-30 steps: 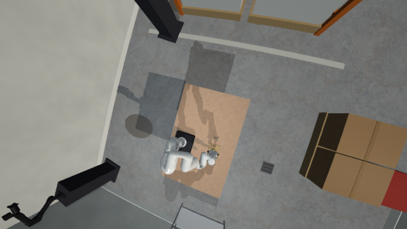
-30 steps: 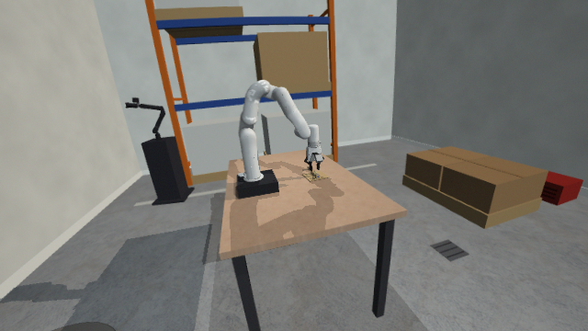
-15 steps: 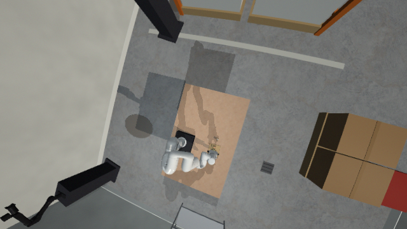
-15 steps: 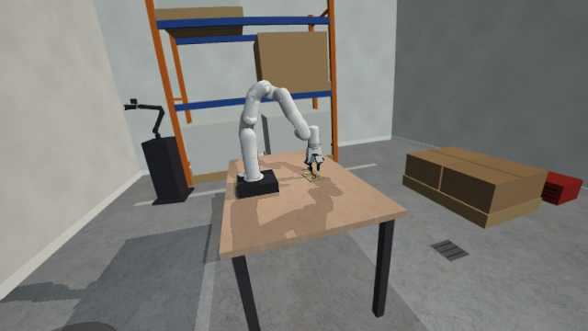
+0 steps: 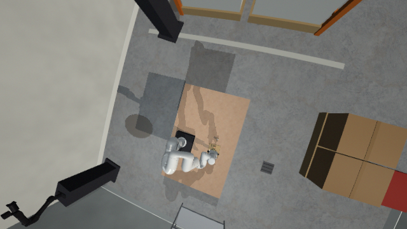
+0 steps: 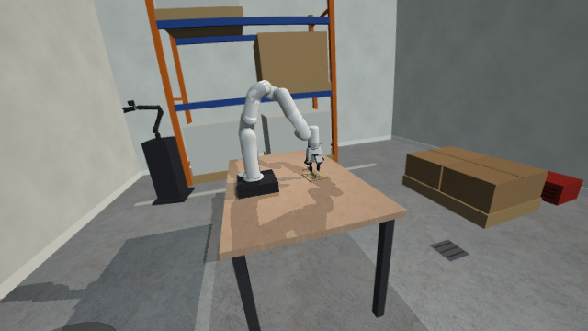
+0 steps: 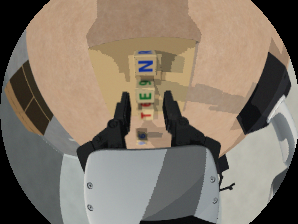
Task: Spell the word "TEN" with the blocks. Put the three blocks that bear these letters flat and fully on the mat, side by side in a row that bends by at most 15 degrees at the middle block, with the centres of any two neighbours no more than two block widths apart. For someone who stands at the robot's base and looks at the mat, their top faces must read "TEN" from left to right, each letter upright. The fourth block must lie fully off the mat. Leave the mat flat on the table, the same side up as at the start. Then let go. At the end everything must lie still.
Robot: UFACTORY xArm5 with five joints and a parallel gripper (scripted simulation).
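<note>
Now: hand 50 mm above the tan mat.
</note>
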